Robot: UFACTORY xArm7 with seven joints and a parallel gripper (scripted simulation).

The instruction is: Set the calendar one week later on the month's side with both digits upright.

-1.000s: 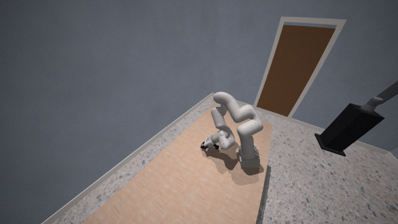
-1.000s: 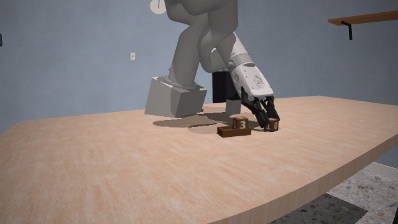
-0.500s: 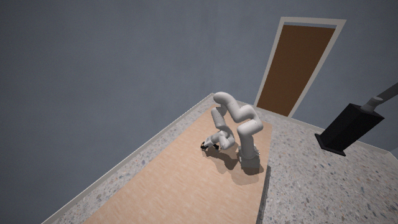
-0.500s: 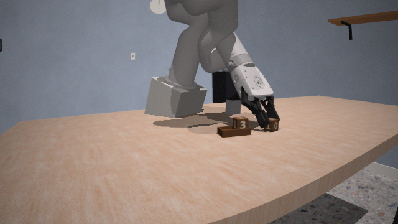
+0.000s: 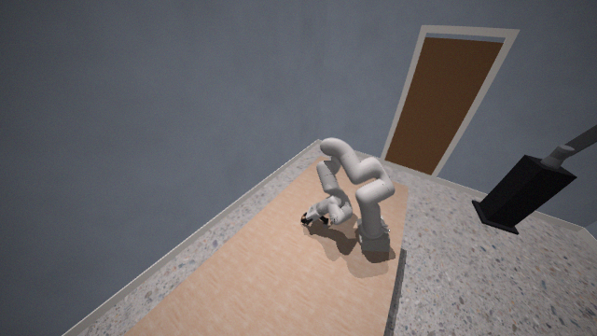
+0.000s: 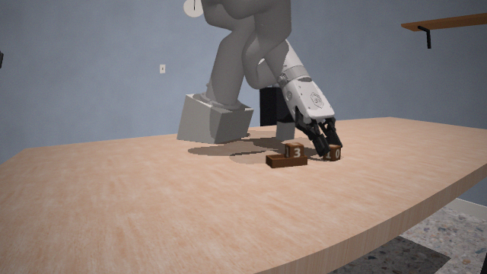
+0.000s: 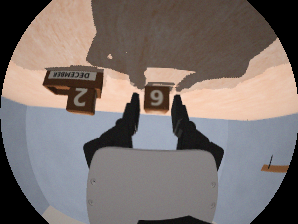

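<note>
Right now my hand is 20 mm above the cube and 10 mm short of it. From my hand the other things lie so: brown wooden tray: 100 mm to the right, 20 mm below, 20 mm behind.
</note>
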